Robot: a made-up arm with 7 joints. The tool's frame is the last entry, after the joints.
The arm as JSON. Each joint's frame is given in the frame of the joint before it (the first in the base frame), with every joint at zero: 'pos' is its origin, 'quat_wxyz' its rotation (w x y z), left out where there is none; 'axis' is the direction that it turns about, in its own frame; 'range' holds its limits. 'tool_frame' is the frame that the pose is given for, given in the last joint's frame.
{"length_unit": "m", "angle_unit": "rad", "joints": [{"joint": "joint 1", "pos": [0.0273, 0.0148, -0.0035], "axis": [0.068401, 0.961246, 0.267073], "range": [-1.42, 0.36]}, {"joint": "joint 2", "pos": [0.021, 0.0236, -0.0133], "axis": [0.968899, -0.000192, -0.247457], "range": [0.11, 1.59]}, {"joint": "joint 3", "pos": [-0.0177, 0.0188, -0.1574], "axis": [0.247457, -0.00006, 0.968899], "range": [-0.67, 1.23]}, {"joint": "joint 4", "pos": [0.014, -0.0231, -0.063], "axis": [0.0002, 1.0, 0.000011], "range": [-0.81, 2.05]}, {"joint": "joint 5", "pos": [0.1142, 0.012, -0.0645], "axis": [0.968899, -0.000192, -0.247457], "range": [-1.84, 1.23]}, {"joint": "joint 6", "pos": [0.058, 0.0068, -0.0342], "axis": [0.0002, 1.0, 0.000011], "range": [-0.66, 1.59]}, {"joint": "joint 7", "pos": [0.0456, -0.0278, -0.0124], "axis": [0.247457, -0.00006, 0.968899], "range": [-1.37, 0.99]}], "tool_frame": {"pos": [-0.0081, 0.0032, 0.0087], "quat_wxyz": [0.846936, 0.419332, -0.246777, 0.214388]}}
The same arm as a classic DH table. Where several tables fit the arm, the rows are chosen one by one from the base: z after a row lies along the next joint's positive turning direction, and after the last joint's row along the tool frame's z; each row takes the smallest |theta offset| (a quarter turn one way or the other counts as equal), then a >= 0, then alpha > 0; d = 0 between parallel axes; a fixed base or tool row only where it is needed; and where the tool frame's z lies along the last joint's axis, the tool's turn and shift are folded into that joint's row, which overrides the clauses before.
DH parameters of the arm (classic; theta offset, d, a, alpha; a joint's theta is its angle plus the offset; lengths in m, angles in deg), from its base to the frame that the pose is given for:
base (fixed): -4.07 -0.0081 0.0262 -74.51
joint 1: -75.12 0.0379 -0.0139 -90
joint 2: 74 0.0454 -0.0188 90
joint 3: 90 -0.2145 0.0292 -90
joint 4: 90 -0.0111 0.0342 90
joint 5: 0 0.1913 0.0188 -90
joint 6: -90 -0.021 0.0473 90
joint 7: -23.86 0.0051 -0.0104 63.17
tool (fixed): 60.12 0.0013 0 0
Joint limits (deg, base to tool): -81.36..20.63 6.3..91.1 -38.39..70.47 -46.41..117.46 -105.42..70.47 -37.82..91.1 -78.5..56.72

